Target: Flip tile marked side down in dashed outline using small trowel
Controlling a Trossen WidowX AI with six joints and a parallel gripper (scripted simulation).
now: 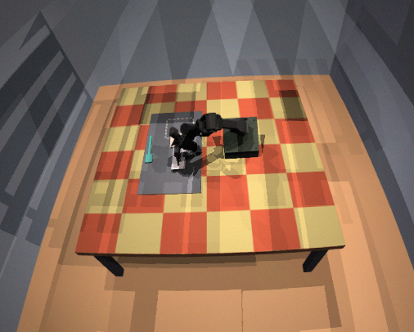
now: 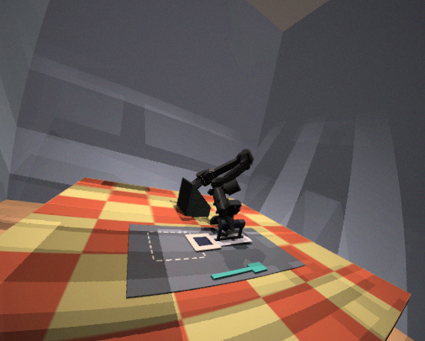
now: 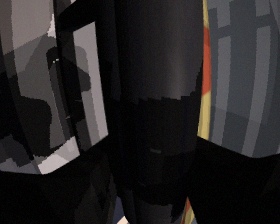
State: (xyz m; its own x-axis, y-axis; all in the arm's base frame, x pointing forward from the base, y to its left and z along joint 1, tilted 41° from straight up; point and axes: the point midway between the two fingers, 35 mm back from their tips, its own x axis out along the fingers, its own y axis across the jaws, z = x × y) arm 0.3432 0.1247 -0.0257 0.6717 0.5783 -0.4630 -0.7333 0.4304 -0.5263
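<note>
Right now the tile is 10 mm behind my gripper tip, 110 mm to the right of it and 50 mm below it. Round my gripper tip: teal trowel (160 mm ahead, 10 mm to the right, 50 mm below); grey mat (20 mm ahead, 50 mm to the right, 70 mm below).
</note>
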